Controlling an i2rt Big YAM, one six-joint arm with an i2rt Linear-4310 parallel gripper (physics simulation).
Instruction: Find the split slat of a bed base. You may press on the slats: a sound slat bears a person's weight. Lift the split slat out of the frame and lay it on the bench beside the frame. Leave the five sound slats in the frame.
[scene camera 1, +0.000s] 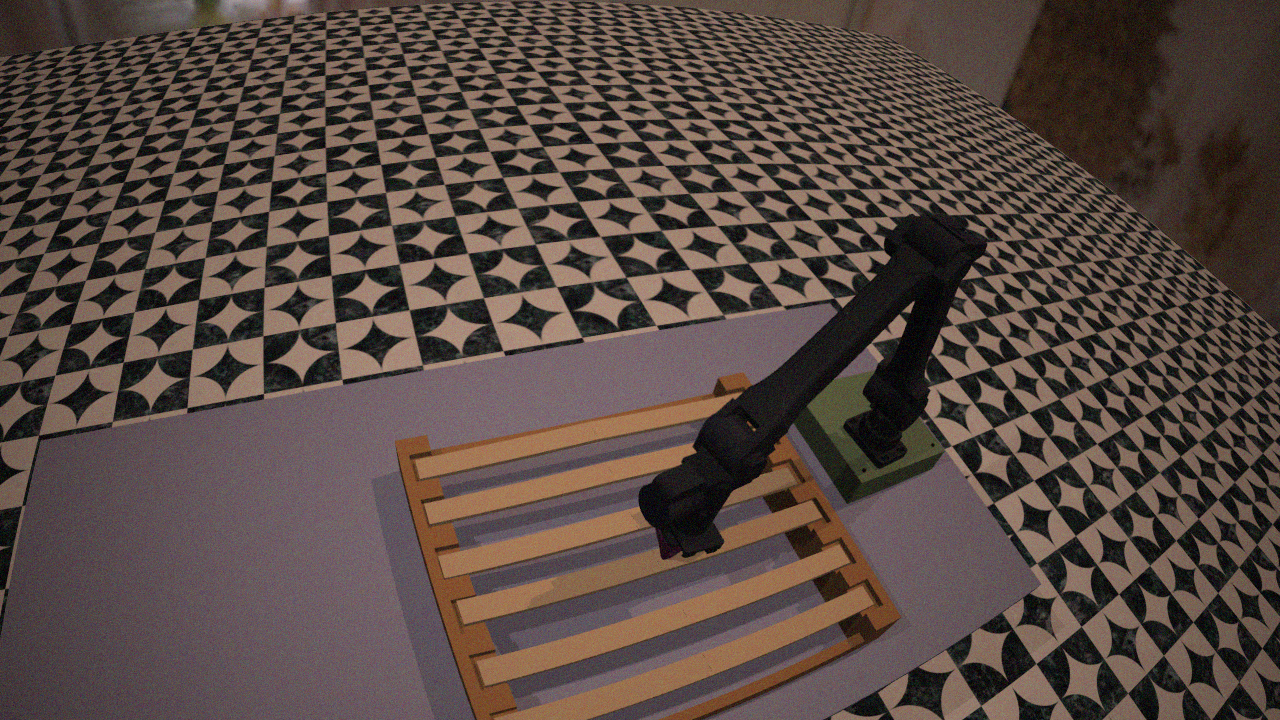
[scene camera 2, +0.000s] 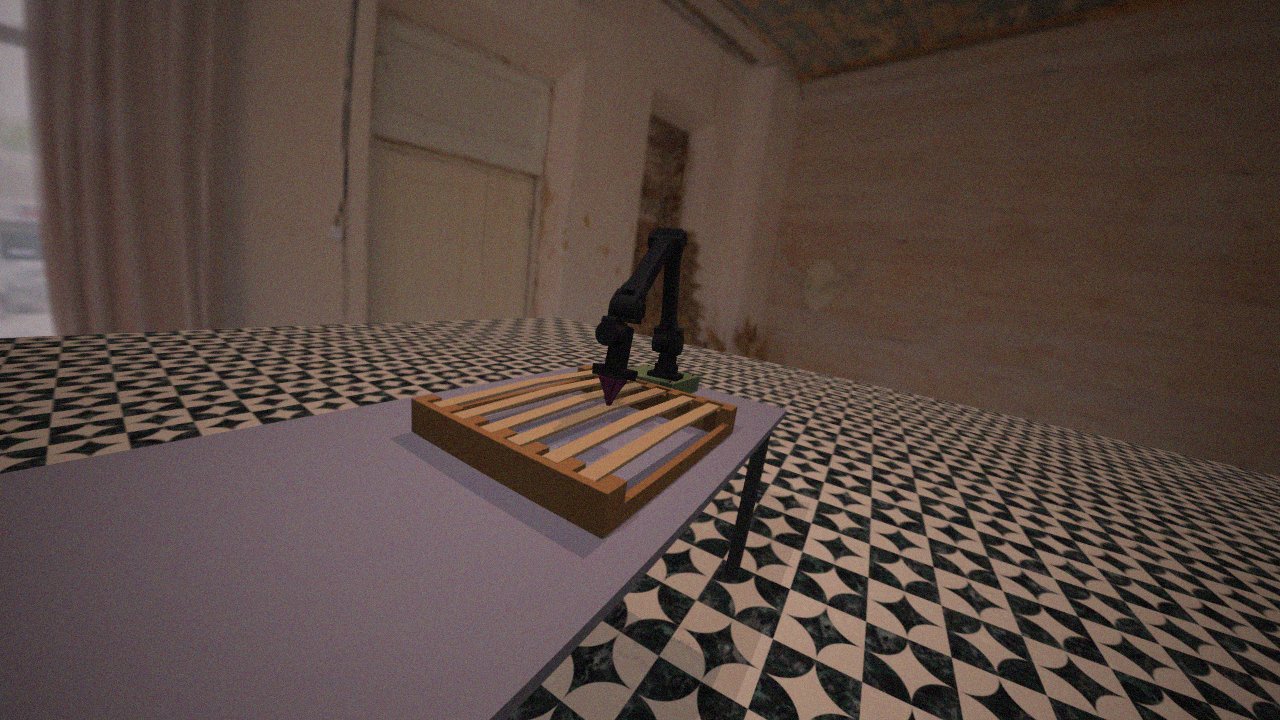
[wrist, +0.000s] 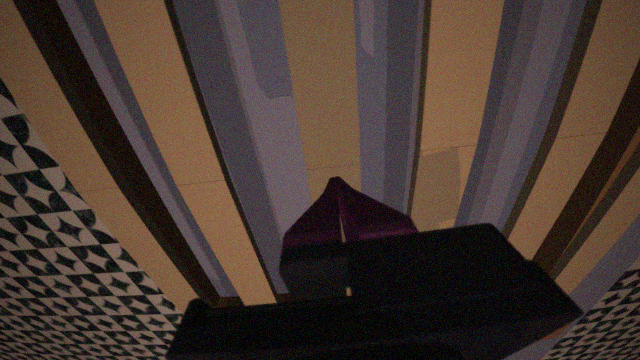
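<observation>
The wooden bed base frame (scene camera 1: 418, 492) (scene camera 2: 510, 465) lies on the bench (scene camera 1: 179, 555) (scene camera 2: 268, 537), with several pale slats across it. My gripper (scene camera 1: 669, 551) (scene camera 2: 611, 399) (wrist: 335, 183) is shut and empty, purple tips pointing down. The tips are at or just above the third slat from the near side (scene camera 1: 537, 594) (scene camera 2: 572, 419) (wrist: 325, 100), around mid-length; contact cannot be told. The slats in view rest in the frame; part of them is hidden behind the arm in scene camera 1. Thin cross lines show on several slats in the wrist view, and no split can be made out.
The arm stands on a green base block (scene camera 1: 832, 402) at the frame's right end in scene camera 1. The arm reaches over the frame's right half. The bench extends to the left of the frame, and its near edge runs close to the frame.
</observation>
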